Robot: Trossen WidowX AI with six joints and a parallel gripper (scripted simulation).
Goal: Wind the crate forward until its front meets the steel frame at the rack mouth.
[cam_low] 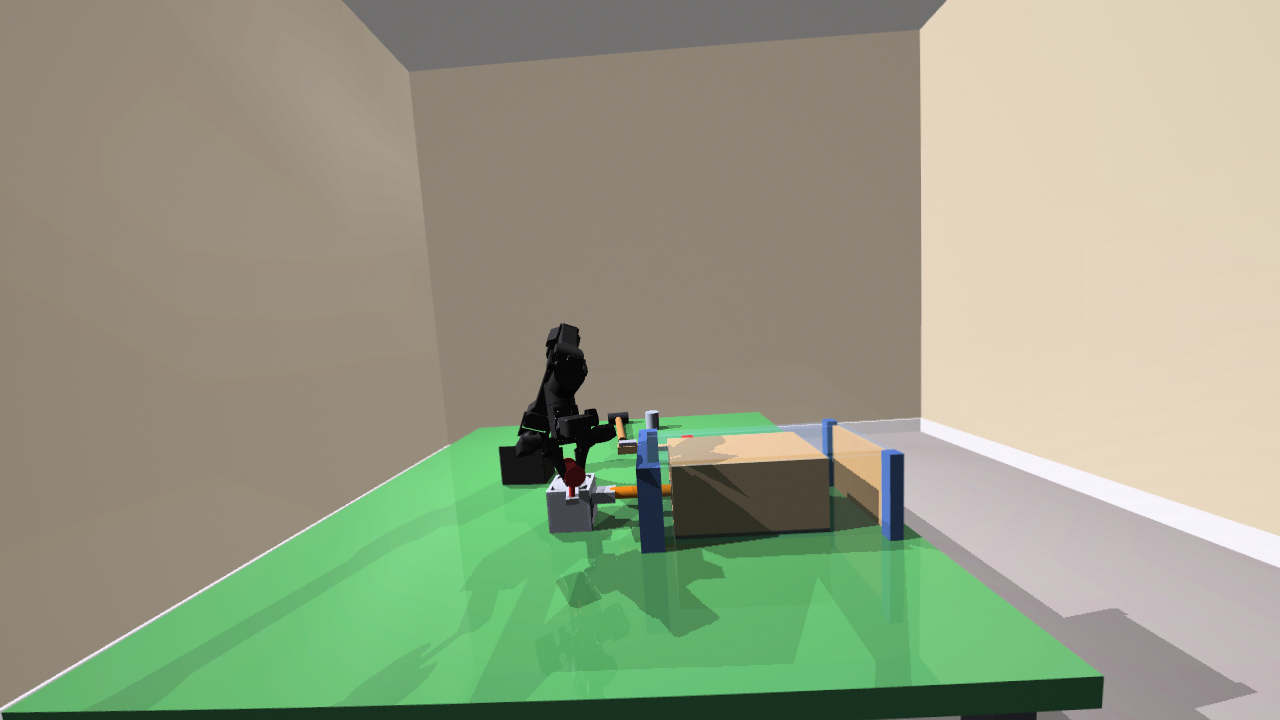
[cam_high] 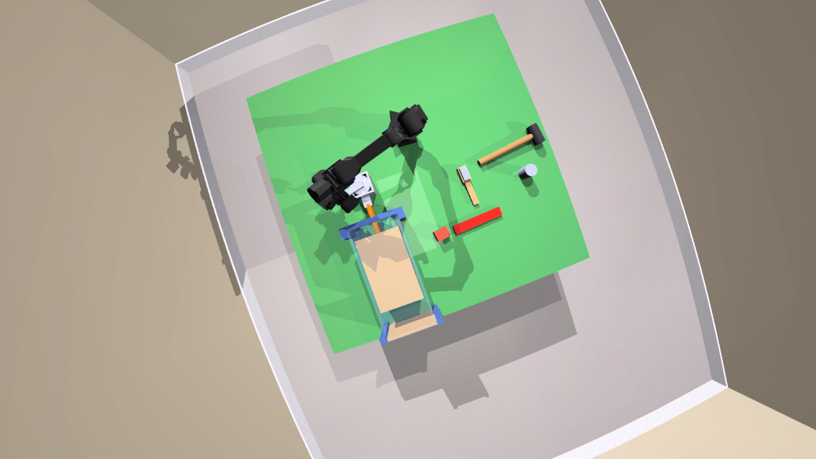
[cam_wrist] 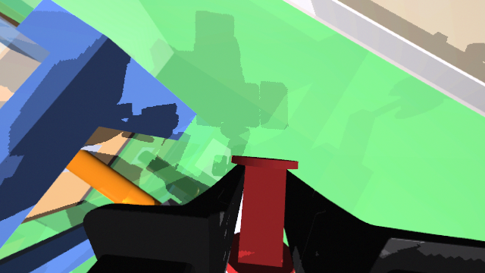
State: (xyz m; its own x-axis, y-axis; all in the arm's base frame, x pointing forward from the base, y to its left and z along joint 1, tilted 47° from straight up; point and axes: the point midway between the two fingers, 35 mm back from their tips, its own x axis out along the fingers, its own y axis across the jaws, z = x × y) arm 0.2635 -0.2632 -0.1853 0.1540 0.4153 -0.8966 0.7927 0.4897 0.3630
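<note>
Right now my gripper tip is 10 mm past the red knob and 20 mm to the right of it. Also, from my gripper tip: blue steel frame (110 mm ahead, 130 mm to the left, 20 mm below); winch (60 mm behind, 100 mm to the left, 100 mm below); winch handle (30 mm behind, 50 mm to the left, 30 mm below).
</note>
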